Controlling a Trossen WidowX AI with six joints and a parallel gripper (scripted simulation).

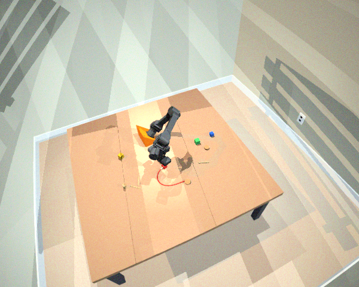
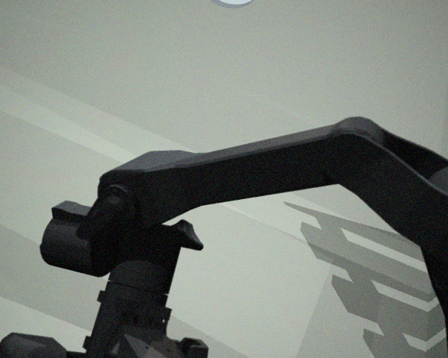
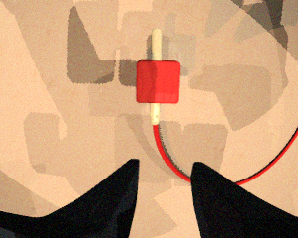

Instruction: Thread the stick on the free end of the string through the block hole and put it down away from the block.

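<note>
The red cube lies 1 cm behind my gripper tip, 3 cm to the left of it and 7 cm below it. Also, from my gripper tip: blue cube: 16 cm behind, 48 cm to the left, 7 cm below; then green cube: 13 cm behind, 34 cm to the left, 7 cm below; then yellow cube: 23 cm behind, 25 cm to the right, 7 cm below.
</note>
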